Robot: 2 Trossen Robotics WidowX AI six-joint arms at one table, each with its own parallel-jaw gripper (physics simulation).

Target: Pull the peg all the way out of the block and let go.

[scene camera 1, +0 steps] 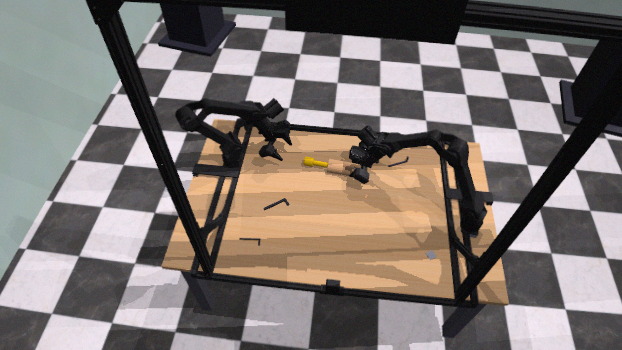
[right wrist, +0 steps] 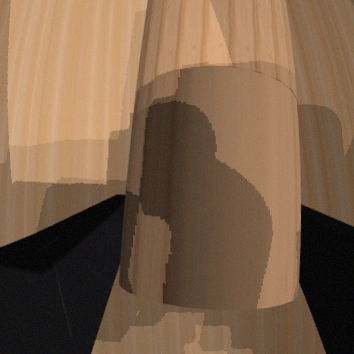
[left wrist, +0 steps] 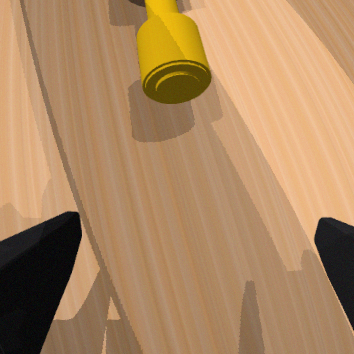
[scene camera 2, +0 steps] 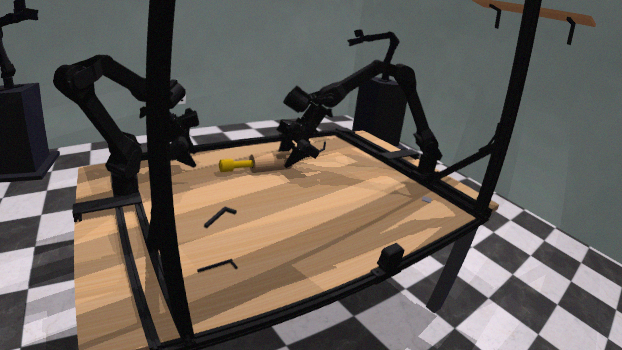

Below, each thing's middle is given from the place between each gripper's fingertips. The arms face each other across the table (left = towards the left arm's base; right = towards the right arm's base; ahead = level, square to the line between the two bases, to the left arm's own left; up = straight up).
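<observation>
The wooden block (right wrist: 212, 212) is 10 mm above my right hand and 40 mm to the left of it, and the yellow peg (left wrist: 173, 66), counting from that right hand again, is 10 mm above, 10 mm behind and 140 mm to the left. Going by its middle, the wooden block is nearer to my right hand than to my left hand.
My left hand's 30 mm above the yellow peg, 140 mm to the left of it and 10 mm short of it. From my left hand, the wooden block is 30 mm below, 240 mm to the right and 20 mm ahead. Going by their middles, the yellow peg is the nearest to my left hand of the things named here.
</observation>
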